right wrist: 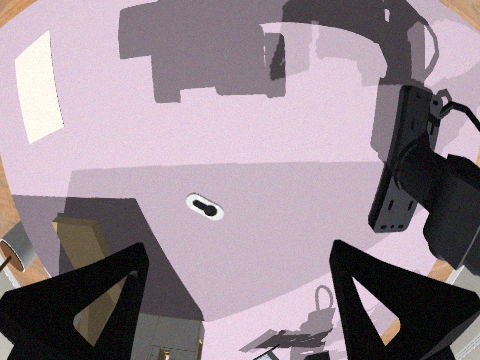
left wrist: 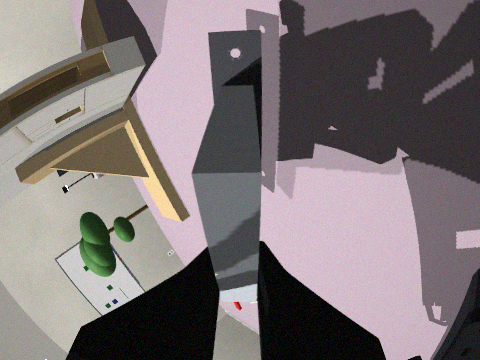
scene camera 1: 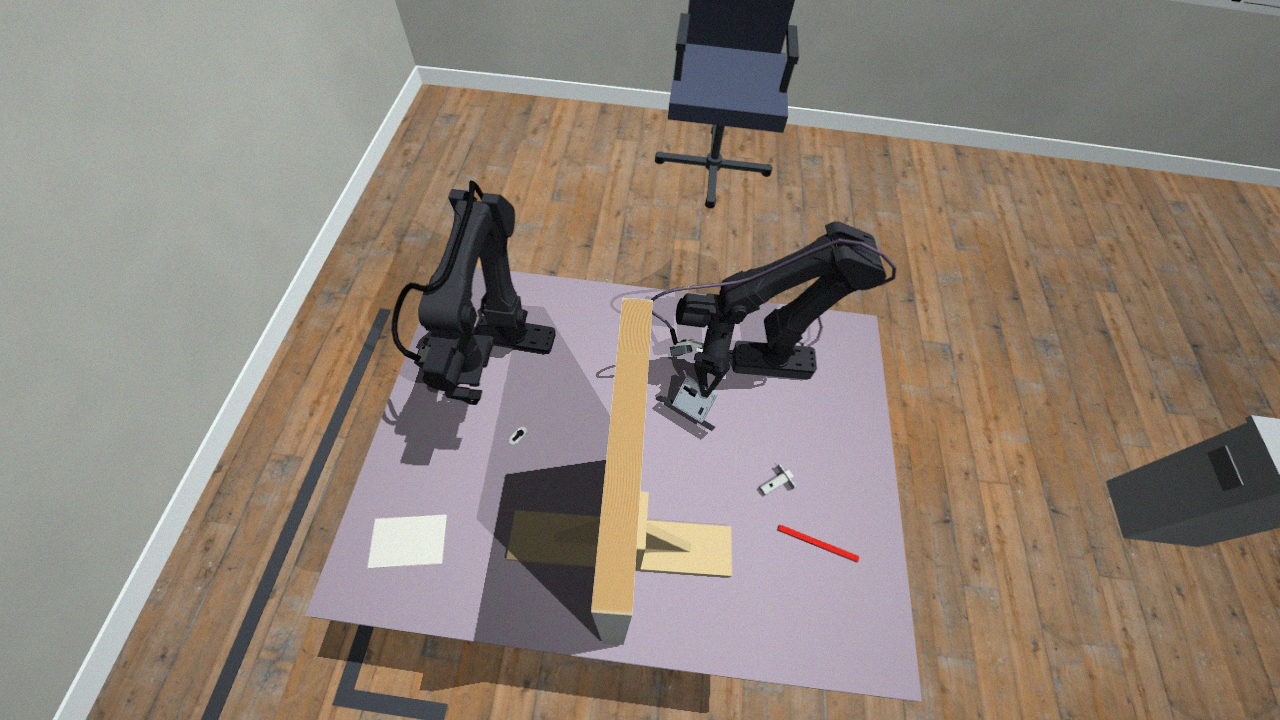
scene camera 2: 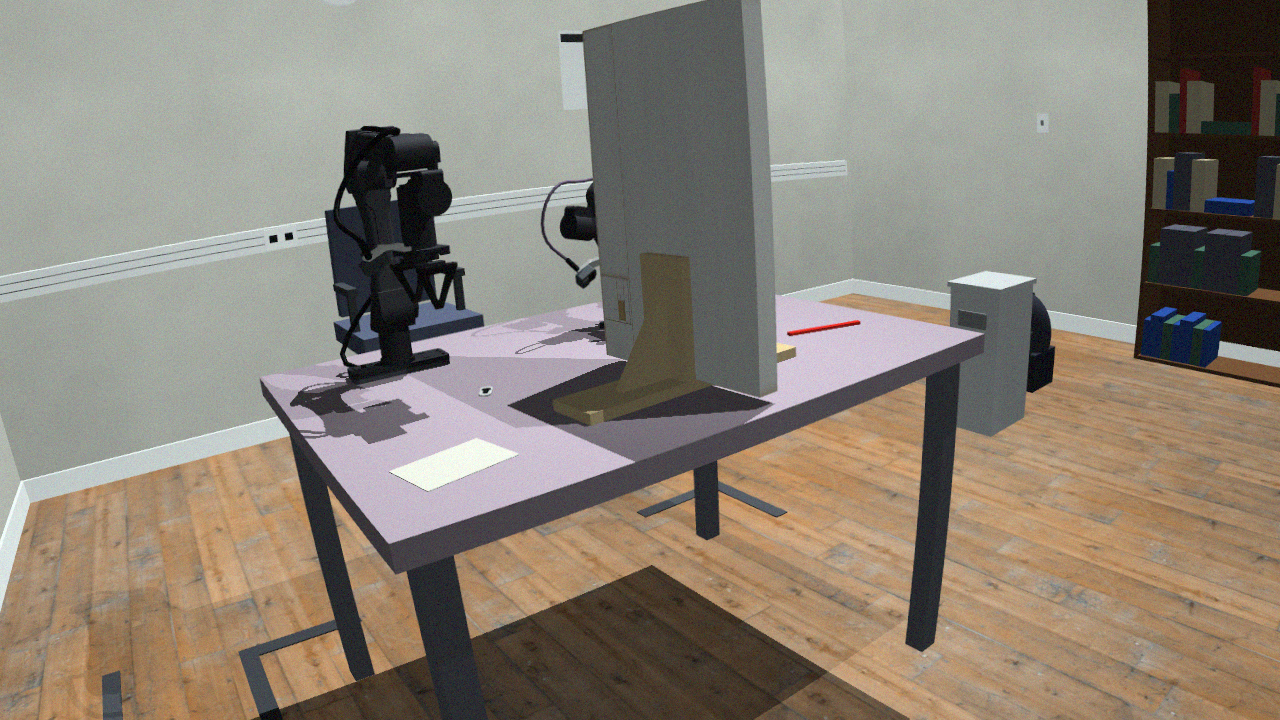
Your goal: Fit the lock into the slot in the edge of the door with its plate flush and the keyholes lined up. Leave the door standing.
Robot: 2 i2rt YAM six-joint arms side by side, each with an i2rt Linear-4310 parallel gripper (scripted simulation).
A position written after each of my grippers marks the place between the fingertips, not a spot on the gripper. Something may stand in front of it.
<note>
I see my left gripper [scene camera 1: 705,395], my right gripper [scene camera 2: 427,305], a door [scene camera 2: 677,106], a white sheet [scene camera 1: 403,541] and a lock [scene camera 1: 696,407].
The door shows as well in the left wrist view [left wrist: 105,73] and in scene camera 1 [scene camera 1: 624,545]. The white sheet shows as well in the right wrist view [right wrist: 40,107] and in scene camera 2 [scene camera 2: 437,470]. The lock shows as well in the left wrist view [left wrist: 227,176]. The left wrist view misses the white sheet: it is out of frame.
</note>
